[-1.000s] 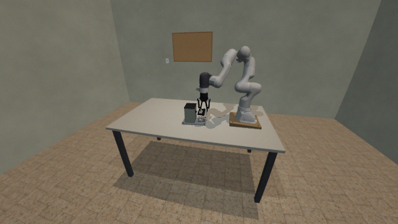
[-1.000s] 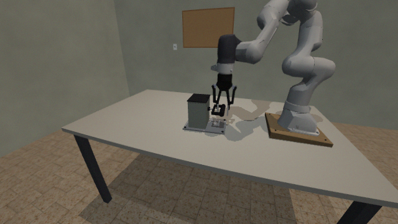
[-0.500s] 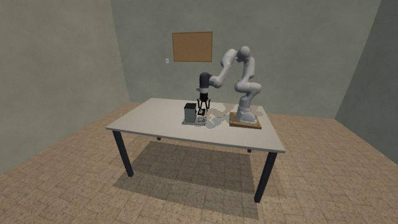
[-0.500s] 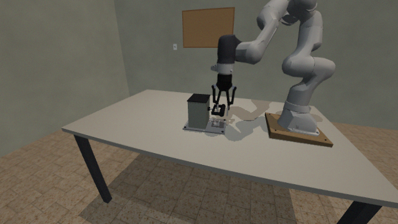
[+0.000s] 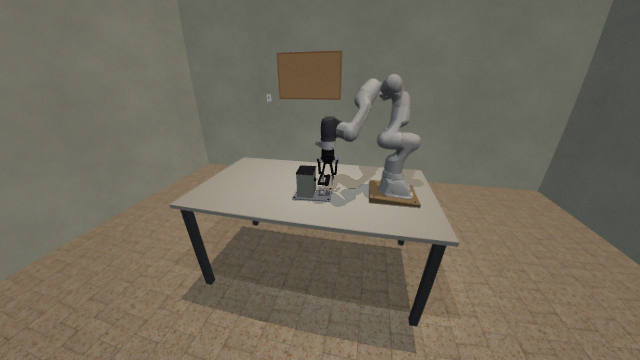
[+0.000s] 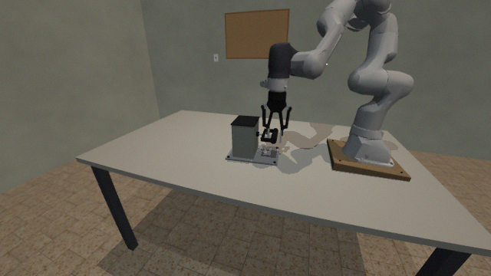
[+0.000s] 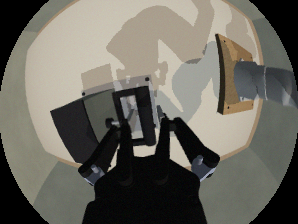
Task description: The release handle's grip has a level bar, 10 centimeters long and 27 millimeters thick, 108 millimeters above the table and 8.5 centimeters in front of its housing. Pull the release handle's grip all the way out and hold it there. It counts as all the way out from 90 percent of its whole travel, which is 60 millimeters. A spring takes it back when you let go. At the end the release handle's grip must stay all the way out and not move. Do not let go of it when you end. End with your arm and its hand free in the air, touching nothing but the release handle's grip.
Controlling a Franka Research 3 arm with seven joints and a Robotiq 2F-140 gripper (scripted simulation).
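My hand is 100 mm above the base plate, 90 mm short of it and 20 mm to the right of it.
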